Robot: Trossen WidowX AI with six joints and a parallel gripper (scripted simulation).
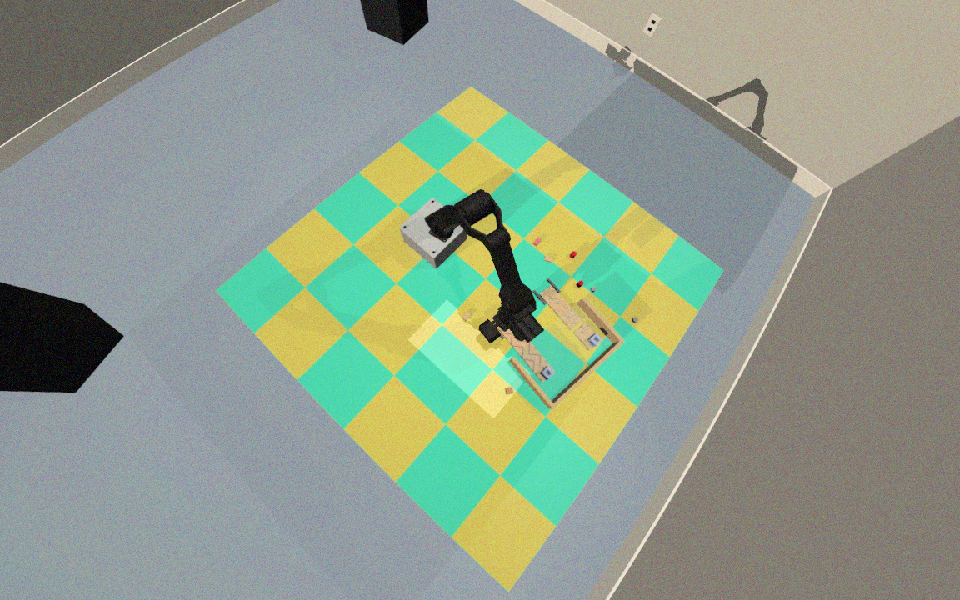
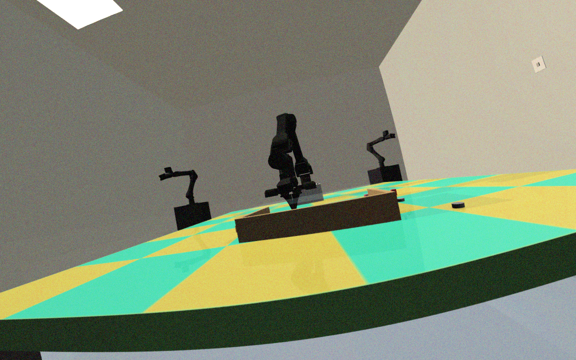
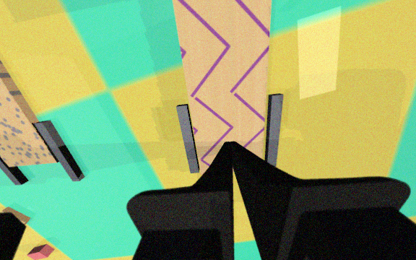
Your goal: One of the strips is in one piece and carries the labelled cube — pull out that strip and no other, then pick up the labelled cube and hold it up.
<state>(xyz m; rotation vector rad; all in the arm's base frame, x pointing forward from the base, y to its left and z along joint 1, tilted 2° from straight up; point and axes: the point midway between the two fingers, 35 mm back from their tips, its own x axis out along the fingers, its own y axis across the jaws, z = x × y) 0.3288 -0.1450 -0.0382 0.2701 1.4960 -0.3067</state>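
Now: the zigzag strip 90 mm ahead of my gripper tip and 40 mm to the right of it. From my gripper tip the other things lie so: pink block 330 mm to the left, 40 mm behind; then tan block 180 mm to the right, 120 mm ahead.
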